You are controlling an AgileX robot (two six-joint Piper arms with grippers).
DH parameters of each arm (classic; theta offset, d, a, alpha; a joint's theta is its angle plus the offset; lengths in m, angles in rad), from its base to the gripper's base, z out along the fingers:
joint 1: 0 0.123 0 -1.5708
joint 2: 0.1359 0 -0.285 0
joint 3: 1.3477 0 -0.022 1.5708
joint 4: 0 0.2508 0 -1.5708
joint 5: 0 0 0.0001 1.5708
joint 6: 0 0.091 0 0
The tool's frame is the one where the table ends.
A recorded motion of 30 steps. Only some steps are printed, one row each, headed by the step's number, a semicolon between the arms.
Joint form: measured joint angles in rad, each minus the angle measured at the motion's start. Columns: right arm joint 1, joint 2, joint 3, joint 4, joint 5, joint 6; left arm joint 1, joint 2, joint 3, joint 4, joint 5, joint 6.
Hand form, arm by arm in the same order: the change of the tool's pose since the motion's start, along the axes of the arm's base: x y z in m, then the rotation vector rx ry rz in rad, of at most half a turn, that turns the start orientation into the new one. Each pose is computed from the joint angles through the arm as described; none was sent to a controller.
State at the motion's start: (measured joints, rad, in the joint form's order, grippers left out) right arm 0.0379 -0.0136 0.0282 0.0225 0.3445 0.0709; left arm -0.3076 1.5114 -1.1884 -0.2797 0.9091 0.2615
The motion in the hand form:
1: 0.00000 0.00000 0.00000 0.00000 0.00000 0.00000; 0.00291 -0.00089 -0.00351 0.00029 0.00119 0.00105
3: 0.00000 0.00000 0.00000 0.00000 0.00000 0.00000; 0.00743 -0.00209 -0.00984 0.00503 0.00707 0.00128
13: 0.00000 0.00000 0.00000 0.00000 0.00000 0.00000; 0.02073 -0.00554 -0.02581 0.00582 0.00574 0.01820
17: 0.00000 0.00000 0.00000 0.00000 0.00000 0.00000; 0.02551 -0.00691 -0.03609 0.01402 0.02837 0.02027
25: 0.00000 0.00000 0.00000 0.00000 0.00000 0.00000; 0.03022 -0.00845 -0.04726 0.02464 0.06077 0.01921
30: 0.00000 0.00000 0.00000 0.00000 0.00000 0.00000; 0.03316 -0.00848 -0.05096 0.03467 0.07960 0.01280
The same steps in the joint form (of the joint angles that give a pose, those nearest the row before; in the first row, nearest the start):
1: 0.0000 0.0000 0.0000 0.0000 0.0000 0.0000; 0.0000 0.0127 0.0000 -0.0021 -0.0113 0.0028
3: 0.0000 0.0000 0.0000 0.0000 0.0000 0.0000; 0.0000 0.0345 0.0000 -0.0021 -0.0257 0.0069
13: 0.0000 0.0000 0.0000 0.0000 0.0000 0.0000; 0.0000 0.0920 -0.0019 -0.0059 -0.0848 0.0069
17: 0.0000 0.0000 0.0000 0.0000 0.0000 0.0000; 0.0000 0.1237 -0.0019 -0.0059 -0.0927 0.0070
25: 0.0000 0.0000 0.0000 0.0000 0.0000 0.0000; 0.0000 0.1599 -0.0060 -0.0059 -0.0906 0.0074
30: 0.0000 0.0000 0.0000 0.0000 0.0000 0.0000; 0.0025 0.1787 -0.0179 -0.0018 -0.0750 0.0111

